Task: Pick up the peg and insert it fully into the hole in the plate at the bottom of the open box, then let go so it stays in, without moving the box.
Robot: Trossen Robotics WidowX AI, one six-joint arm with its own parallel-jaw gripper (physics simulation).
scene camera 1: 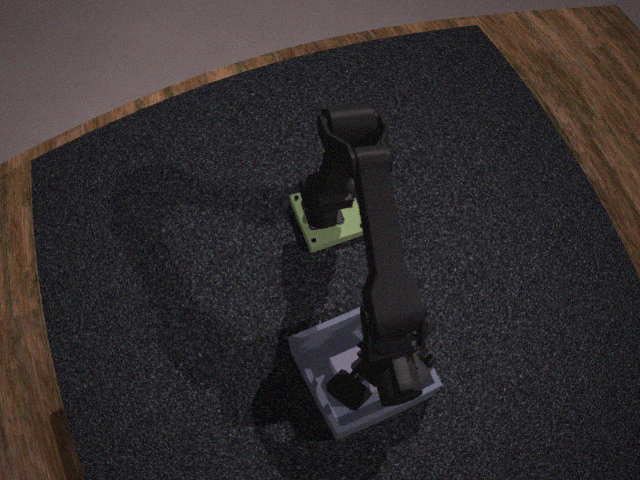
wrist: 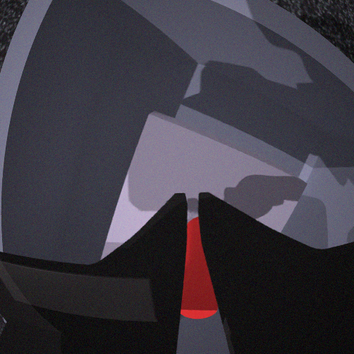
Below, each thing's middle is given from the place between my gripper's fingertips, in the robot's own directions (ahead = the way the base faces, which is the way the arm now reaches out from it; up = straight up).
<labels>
Now: the grey box (wrist: 84,84) 2 cm behind my hand, 2 cm to the right of it and 2 cm below it. From my hand the other things lie so: red peg (wrist: 198,300): 2 cm behind, 1 cm to the right.
</labels>
